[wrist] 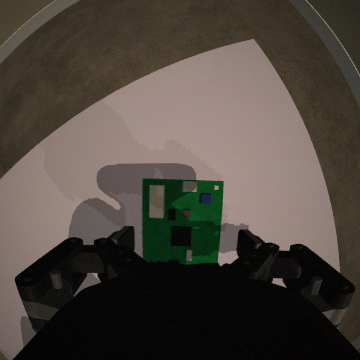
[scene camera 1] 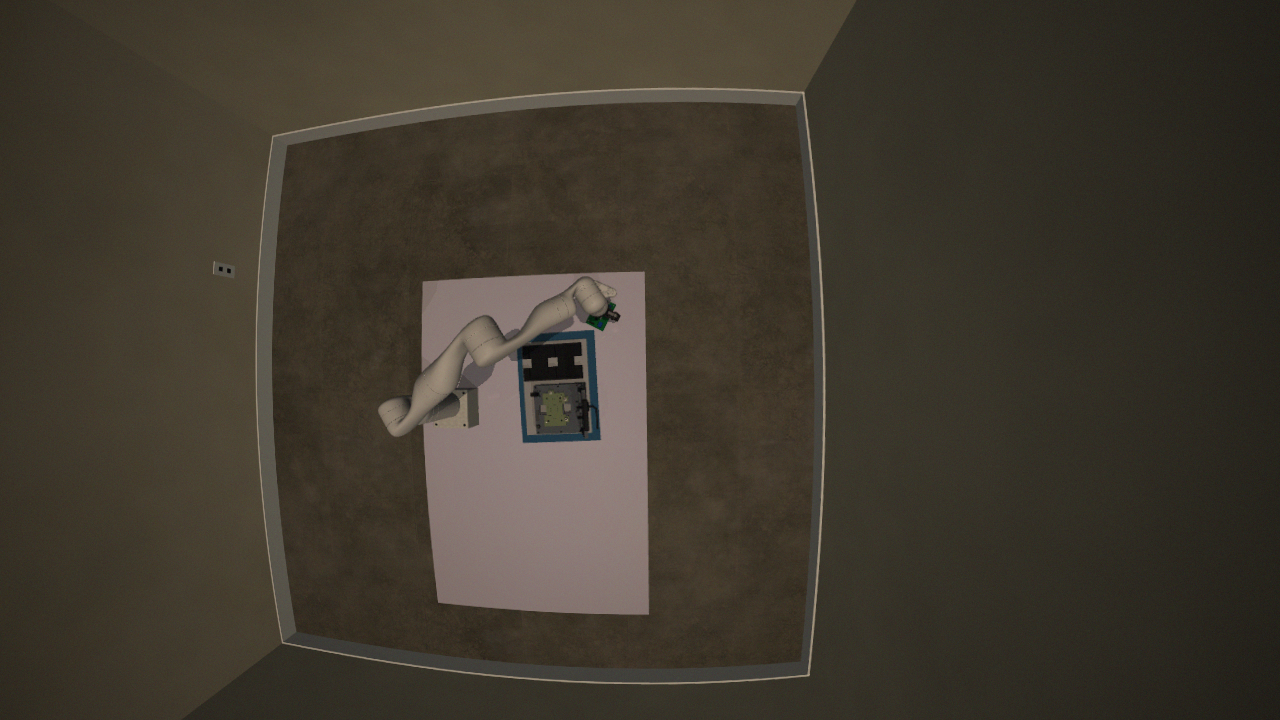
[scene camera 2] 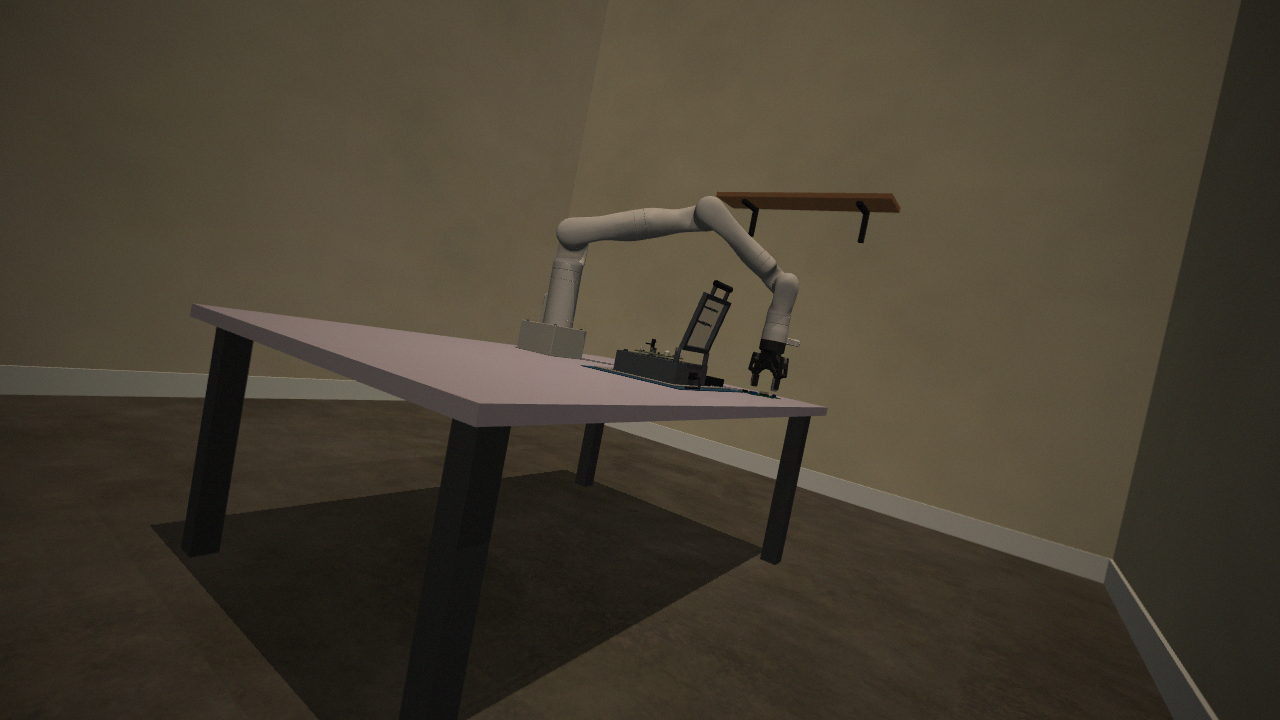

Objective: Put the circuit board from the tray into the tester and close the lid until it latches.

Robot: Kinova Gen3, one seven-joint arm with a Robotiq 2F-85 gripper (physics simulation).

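Pixels of known places: gripper, fingertip midpoint: (wrist: 185, 240) (scene camera 2: 763, 388); arm's base, link origin: (scene camera 1: 449, 404) (scene camera 2: 557, 326).
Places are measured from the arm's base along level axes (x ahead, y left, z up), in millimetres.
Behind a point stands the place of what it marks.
Note:
The green circuit board (scene camera 1: 597, 322) {x 572, y 242, z -87 mm} (scene camera 2: 761, 394) {x 596, y 269, z -86 mm} (wrist: 200, 217) {x 614, y 281, z -87 mm} lies flat on the table, outside the black tray (scene camera 1: 539, 361) {x 343, y 122, z -71 mm} and near one table corner. My gripper (scene camera 1: 612, 315) {x 596, y 276, z -68 mm} (scene camera 2: 766, 385) {x 596, y 276, z -68 mm} (wrist: 185, 240) {x 596, y 276, z -68 mm} is open and empty, pointing down a little above the board. In the wrist view its fingers stand on either side of the board's near part, apart from it; the board's near edge is hidden by the gripper body. The grey tester (scene camera 1: 539, 426) {x 329, y -112, z -24 mm} (scene camera 2: 633, 362) {x 370, y -143, z -52 mm} has its lid (scene camera 2: 694, 322) {x 513, y -137, z 75 mm} raised, leaning slightly back. A yellow-green plate shows on the tester's top.
A blue-bordered mat (scene camera 1: 559, 439) {x 380, y -177, z -86 mm} lies under the tray and tester, beside the board. The tester's raised lid stands between the robot base (scene camera 1: 462, 408) {x 53, y -18, z 1 mm} (scene camera 2: 552, 340) {x 64, y -94, z -43 mm} and my gripper in the second scene view. The pale table (scene camera 1: 537, 528) {x 243, y -522, z -89 mm} (scene camera 2: 402, 358) {x 328, y -794, z -89 mm} ends close beyond the board. A brown shelf (scene camera 2: 805, 201) is on the wall.

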